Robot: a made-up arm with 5 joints.
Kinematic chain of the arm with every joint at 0, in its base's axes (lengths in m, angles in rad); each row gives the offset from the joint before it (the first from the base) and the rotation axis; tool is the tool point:
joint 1: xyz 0 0 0.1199 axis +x
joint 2: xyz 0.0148 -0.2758 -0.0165 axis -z
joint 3: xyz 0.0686 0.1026 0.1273 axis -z
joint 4: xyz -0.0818 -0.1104 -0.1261 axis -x
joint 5: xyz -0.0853 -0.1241 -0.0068 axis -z
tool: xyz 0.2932 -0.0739 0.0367
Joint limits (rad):
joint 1: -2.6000..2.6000
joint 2: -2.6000..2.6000
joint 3: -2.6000..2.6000
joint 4: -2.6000..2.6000
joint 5: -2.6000..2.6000
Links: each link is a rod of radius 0.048 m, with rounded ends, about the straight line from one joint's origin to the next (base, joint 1, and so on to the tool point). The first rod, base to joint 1, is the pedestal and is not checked.
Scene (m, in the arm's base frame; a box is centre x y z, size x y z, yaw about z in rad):
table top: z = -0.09
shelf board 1: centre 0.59 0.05 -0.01 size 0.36 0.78 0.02 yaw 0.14
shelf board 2: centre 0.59 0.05 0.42 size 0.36 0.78 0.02 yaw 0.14
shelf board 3: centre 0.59 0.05 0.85 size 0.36 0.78 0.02 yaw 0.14
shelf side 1: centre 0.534 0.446 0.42 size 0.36 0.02 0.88 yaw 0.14
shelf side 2: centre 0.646 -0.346 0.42 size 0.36 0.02 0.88 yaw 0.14
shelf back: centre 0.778 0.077 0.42 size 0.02 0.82 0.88 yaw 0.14
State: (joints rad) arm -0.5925 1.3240 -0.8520 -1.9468 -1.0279
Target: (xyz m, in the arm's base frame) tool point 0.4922 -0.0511 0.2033
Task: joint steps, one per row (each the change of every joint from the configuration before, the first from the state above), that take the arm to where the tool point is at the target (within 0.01 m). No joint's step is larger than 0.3 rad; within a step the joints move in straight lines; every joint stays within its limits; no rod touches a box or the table.
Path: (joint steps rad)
1: -0.0186 0.0042 0.2833 -0.0483 -0.1747
2: -0.0185 0.0042 0.2833 -0.0483 -0.1747
3: -0.0186 0.0041 0.2833 -0.0483 -0.1746
4: -0.0185 0.0042 0.2833 -0.0483 -0.1747
5: -0.0186 0.0042 0.2833 -0.0483 -0.1747
6: -0.0185 0.0042 0.2833 -0.0483 -0.1747
7: -0.0186 0.0041 0.2833 -0.0483 -0.1746
8: -0.0185 0.0042 0.2832 -0.0483 -0.1747
9: -0.0186 0.0042 0.2833 -0.0483 -0.1747

